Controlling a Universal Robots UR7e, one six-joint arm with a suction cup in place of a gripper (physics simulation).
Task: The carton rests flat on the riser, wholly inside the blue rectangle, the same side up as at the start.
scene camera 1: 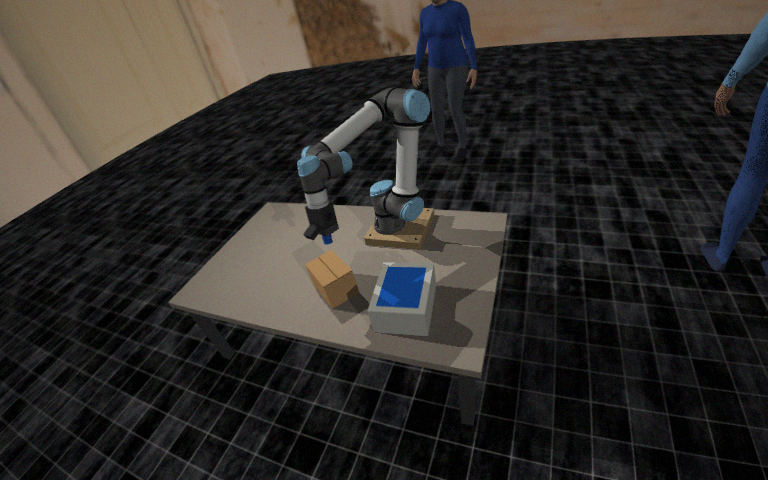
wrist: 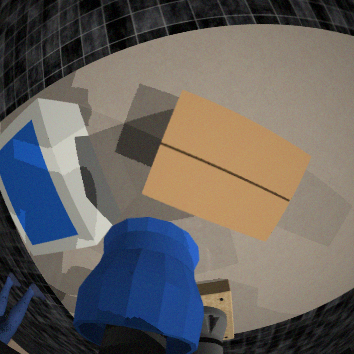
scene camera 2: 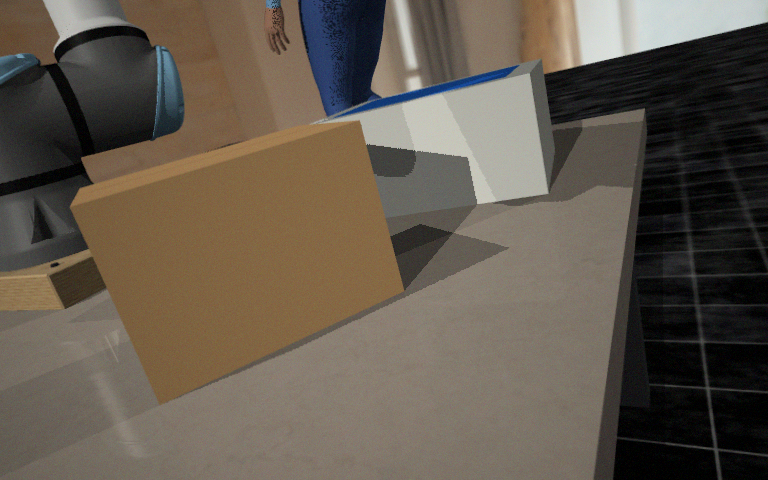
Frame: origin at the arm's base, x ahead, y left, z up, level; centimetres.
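Seen in the pictures: hand, tool point: [scene camera 1: 328, 241] [wrist: 149, 256]; arm's base, link origin: [scene camera 1: 389, 224] [scene camera 2: 65, 247].
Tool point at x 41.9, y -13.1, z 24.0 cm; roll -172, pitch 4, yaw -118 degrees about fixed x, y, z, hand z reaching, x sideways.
Note:
Pixels of each thing's top centre, then the offset from my tool point to it. Level surfaces: height alone.
- brown carton, top centre: [scene camera 2: 212, 156] [wrist: 232, 173] [scene camera 1: 327, 267] dx -3.0, dy -5.6, dz -15.3 cm
- light grey riser, top centre: [scene camera 2: 429, 90] [wrist: 26, 190] [scene camera 1: 402, 286] dx +7.3, dy +26.0, dz -16.3 cm
- blue rectangle, top centre: [scene camera 2: 429, 90] [wrist: 26, 190] [scene camera 1: 402, 286] dx +7.3, dy +26.0, dz -16.3 cm
- table, surface height: dz -28.3 cm
A brown carton [scene camera 1: 331, 278] [scene camera 2: 243, 254] [wrist: 225, 165] with a dark seam across its top stands on the table, beside the riser and apart from it. The light grey riser [scene camera 1: 400, 322] [scene camera 2: 504, 135] [wrist: 60, 120] bears a blue rectangle [scene camera 1: 403, 286] [scene camera 2: 436, 90] [wrist: 37, 187] on its top, with no carton on it. My gripper, a blue suction cup [scene camera 1: 327, 240] [wrist: 152, 232], is open and holds nothing. In the first scene view it hangs above the table, on the robot-base side of the carton, apart from it. The cup does not show in the second scene view.
The arm's base stands on a wooden board [scene camera 1: 427, 221] [scene camera 2: 33, 291] [wrist: 227, 310] behind the carton and riser. The riser stands near one end of the table [scene camera 1: 243, 271] [scene camera 2: 453, 362] [wrist: 280, 65]. A person in a blue top [scene camera 1: 446, 36] stands on the floor behind the table.

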